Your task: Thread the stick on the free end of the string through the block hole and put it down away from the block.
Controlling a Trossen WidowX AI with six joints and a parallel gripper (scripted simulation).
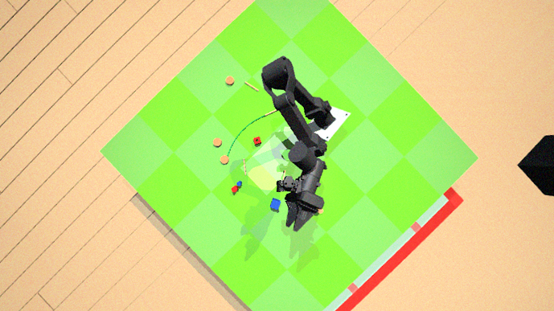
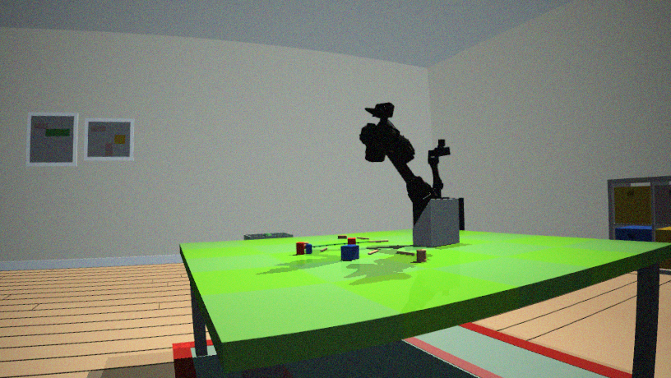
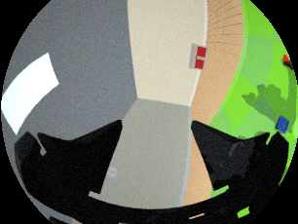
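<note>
My gripper tip is now 380 mm above the red block, 280 mm to the left of it and 100 mm past it. Also, from my gripper tip: red cylinder (380 mm below, 200 mm to the right, 130 mm ahead); blue cube (380 mm below, 50 mm ahead, 20 mm to the right); wooden cylinder (380 mm below, 150 mm to the left, 80 mm behind).
</note>
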